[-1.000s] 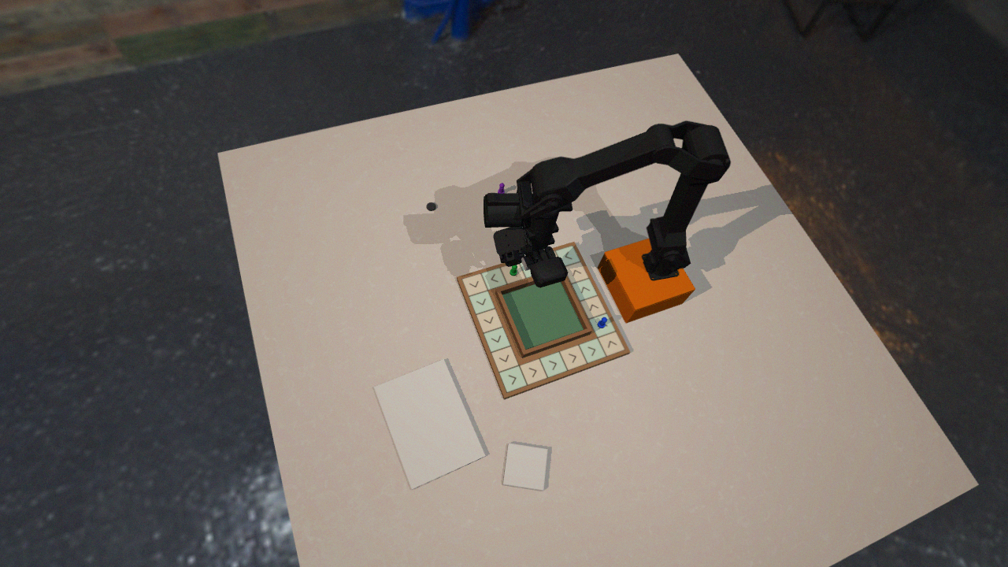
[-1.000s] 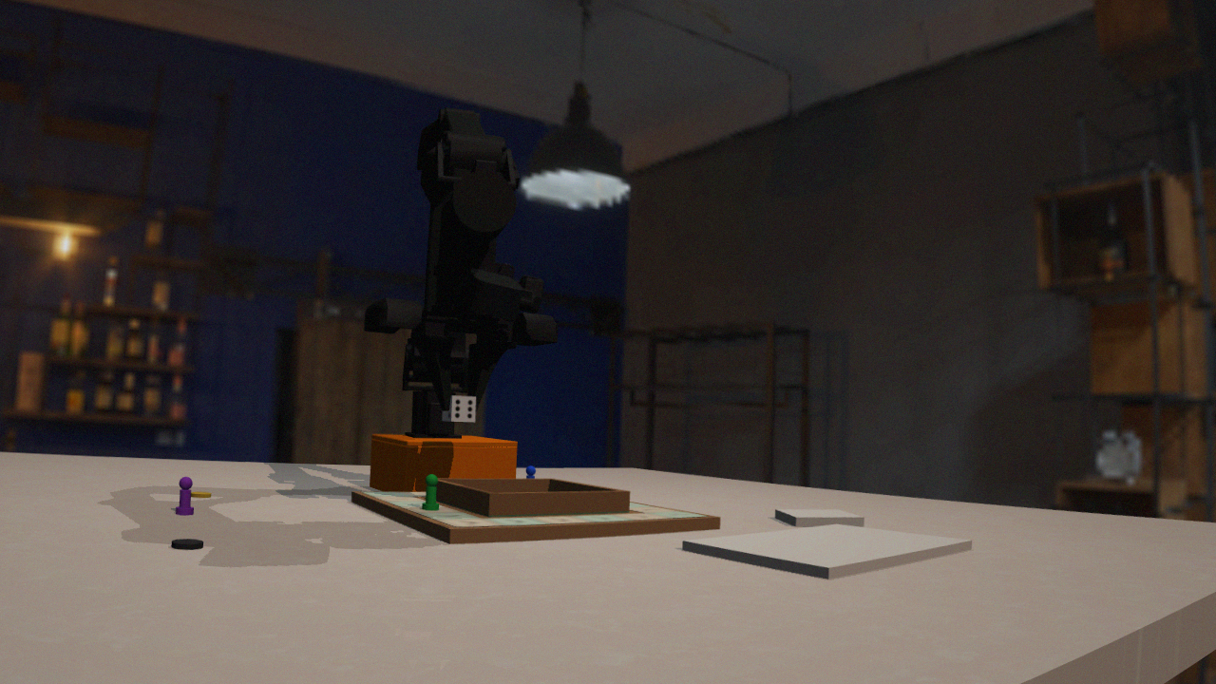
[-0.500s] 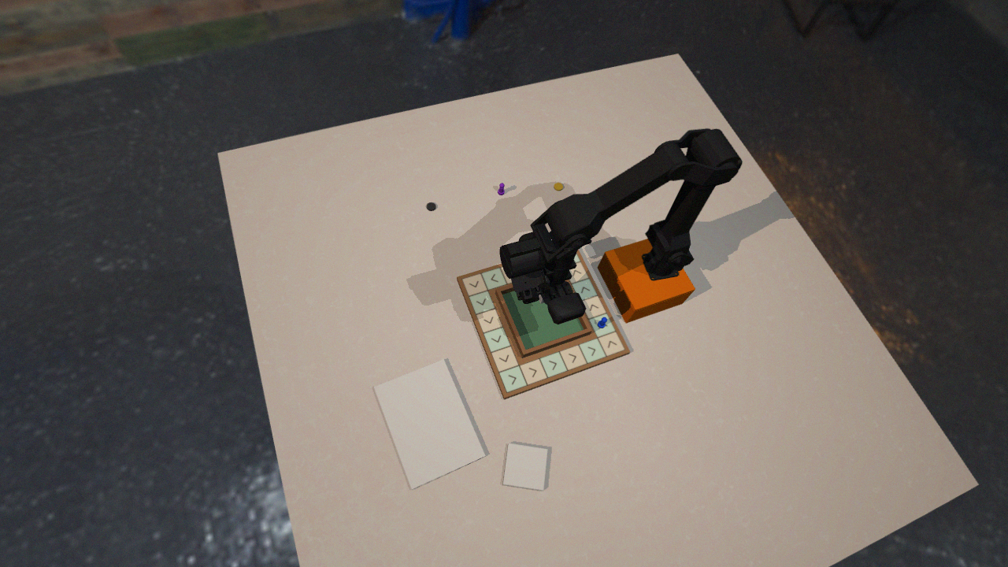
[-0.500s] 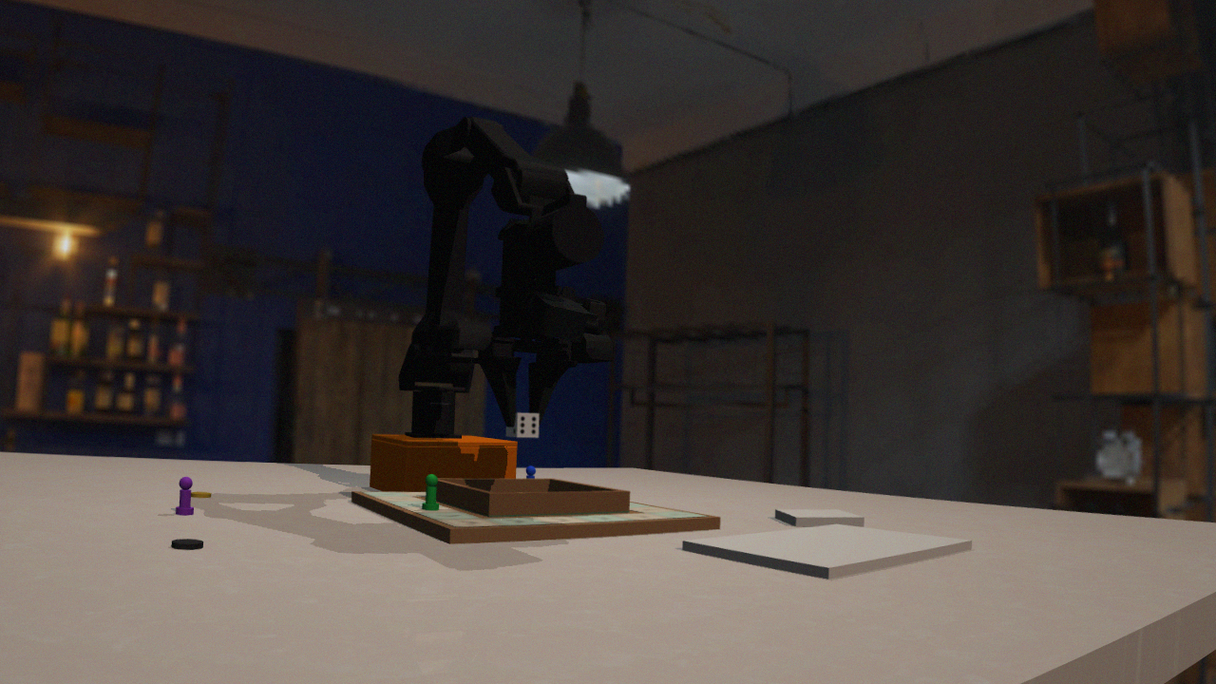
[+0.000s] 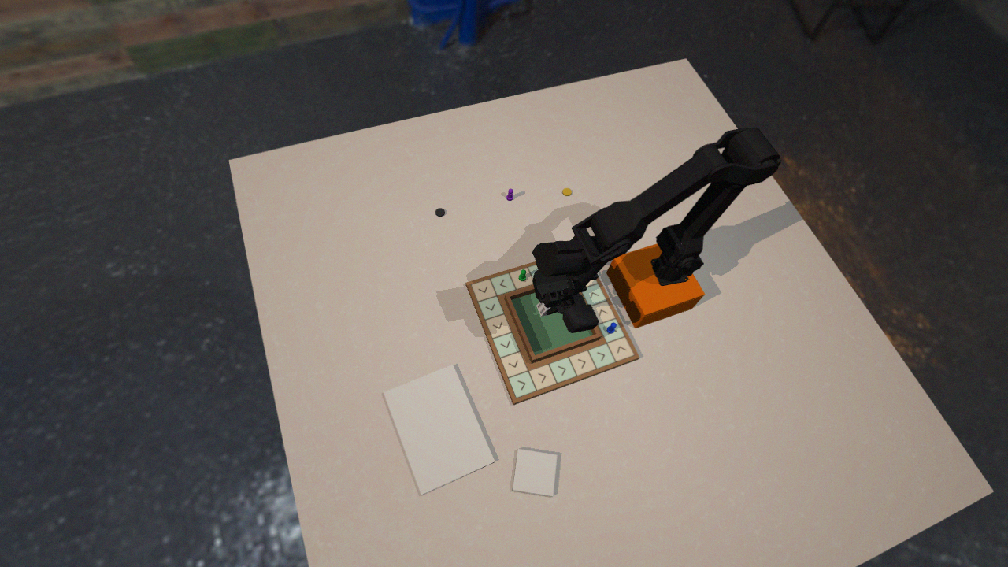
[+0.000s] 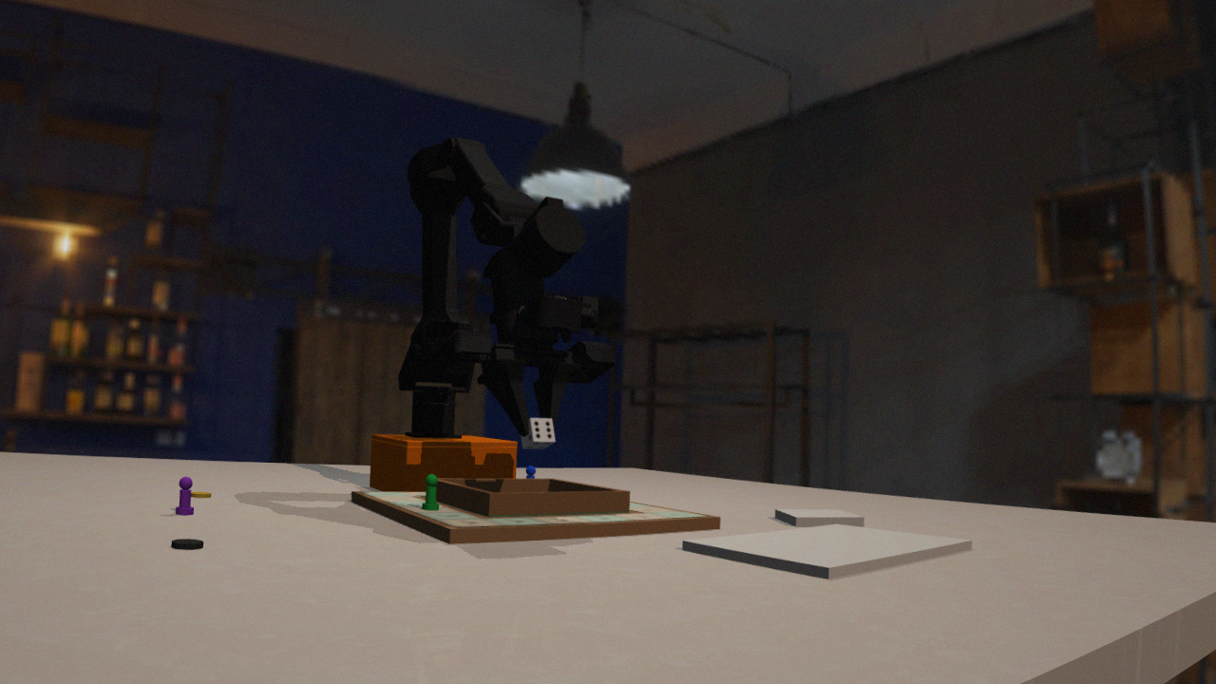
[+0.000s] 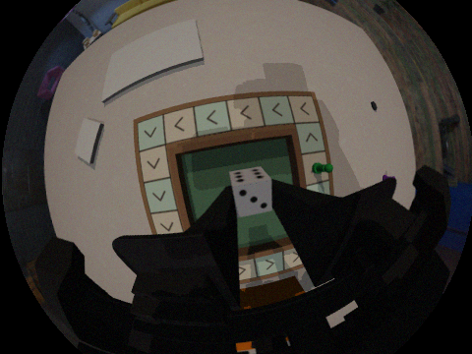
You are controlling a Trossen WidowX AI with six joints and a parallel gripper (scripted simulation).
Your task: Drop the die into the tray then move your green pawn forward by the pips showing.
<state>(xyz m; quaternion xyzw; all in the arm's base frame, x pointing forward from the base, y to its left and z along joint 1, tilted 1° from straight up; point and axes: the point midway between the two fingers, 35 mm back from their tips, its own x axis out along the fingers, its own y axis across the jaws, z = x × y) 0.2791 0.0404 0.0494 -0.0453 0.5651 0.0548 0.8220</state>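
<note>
My gripper tip is now 1 cm short of the green pawn, 11 cm to the left of it and 6 cm above it. Also, from my gripper tip: purple pawn 1 cm behind, 34 cm to the right, 7 cm below; white die right at my gripper tip; blue pawn 14 cm behind, 5 cm to the left, 6 cm below.
</note>
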